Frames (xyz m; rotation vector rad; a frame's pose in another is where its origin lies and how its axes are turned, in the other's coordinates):
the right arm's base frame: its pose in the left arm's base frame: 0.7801 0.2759 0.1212 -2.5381 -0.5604 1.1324
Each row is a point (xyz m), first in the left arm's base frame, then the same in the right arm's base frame.
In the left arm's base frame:
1: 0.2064 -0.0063 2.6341
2: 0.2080 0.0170 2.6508
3: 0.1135 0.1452 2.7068
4: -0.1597 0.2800 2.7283
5: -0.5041 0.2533 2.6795
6: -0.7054 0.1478 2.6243
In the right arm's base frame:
1: -2.0880 -0.9477 -1.2106
2: -2.0868 -0.9749 -1.2198
3: -2.1207 -1.1324 -1.1692
4: -2.2388 -1.3212 -0.9603
5: -2.4309 -1.3547 -0.6710
6: -2.5680 -1.2840 -0.4952

